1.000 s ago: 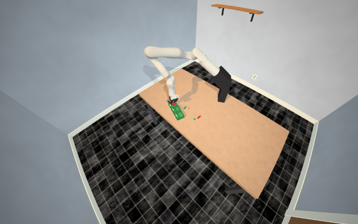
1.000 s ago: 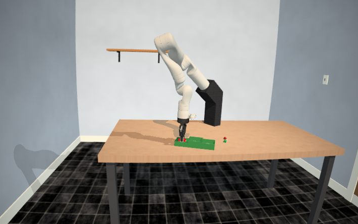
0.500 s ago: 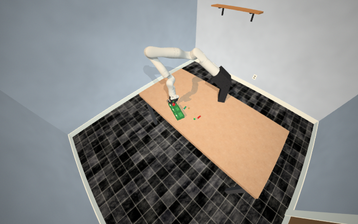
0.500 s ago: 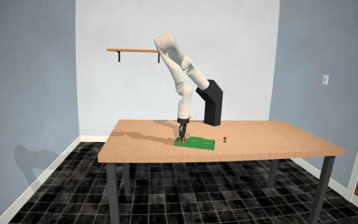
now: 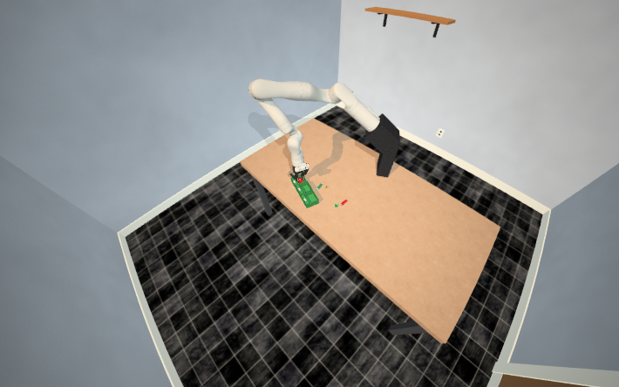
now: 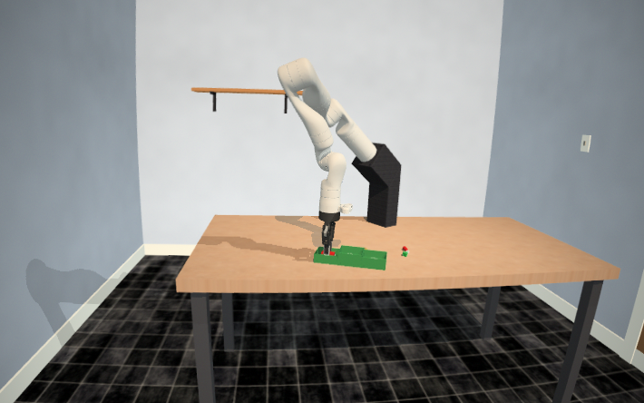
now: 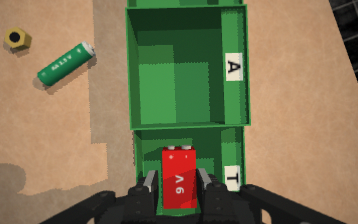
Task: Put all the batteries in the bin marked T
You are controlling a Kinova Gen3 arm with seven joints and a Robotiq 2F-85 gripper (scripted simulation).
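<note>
My gripper is now 10 mm short of the red 9 V battery, 10 mm to the right of it and 20 mm above it. From my hand the other things lie so: joined green bins 60 mm ahead, 60 mm to the left, 20 mm below; small yellow nut 40 mm behind, 180 mm to the left, 40 mm below; green cylindrical battery 20 mm behind, 140 mm to the left, 30 mm below.
</note>
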